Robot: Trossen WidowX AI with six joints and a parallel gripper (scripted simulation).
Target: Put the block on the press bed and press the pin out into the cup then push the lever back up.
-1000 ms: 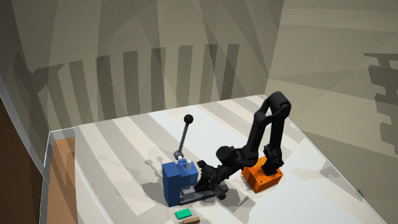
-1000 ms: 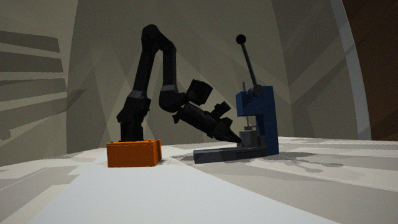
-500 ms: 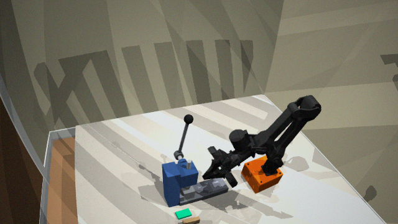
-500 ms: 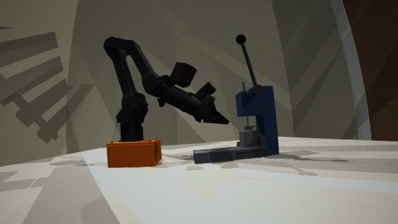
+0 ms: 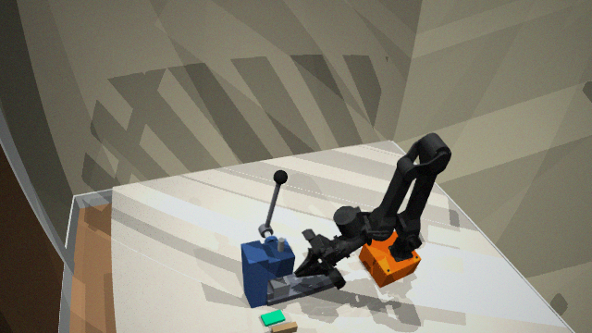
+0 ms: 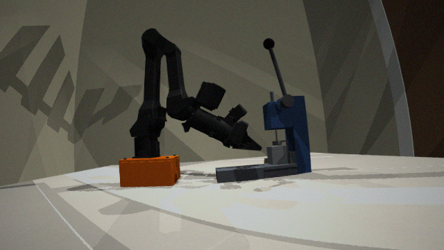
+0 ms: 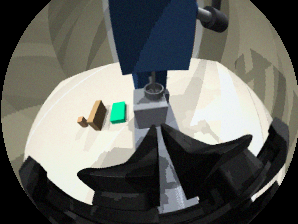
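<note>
Right now my gripper tip is 5 cm short of the round pin and 1 cm above it. The rest, counted from my gripper tip: punch (5 cm ahead, 8 cm above); then green tile (8 cm ahead, 9 cm to the left, 7 cm below); then tan piece (6 cm ahead, 14 cm to the left, 6 cm below).
</note>
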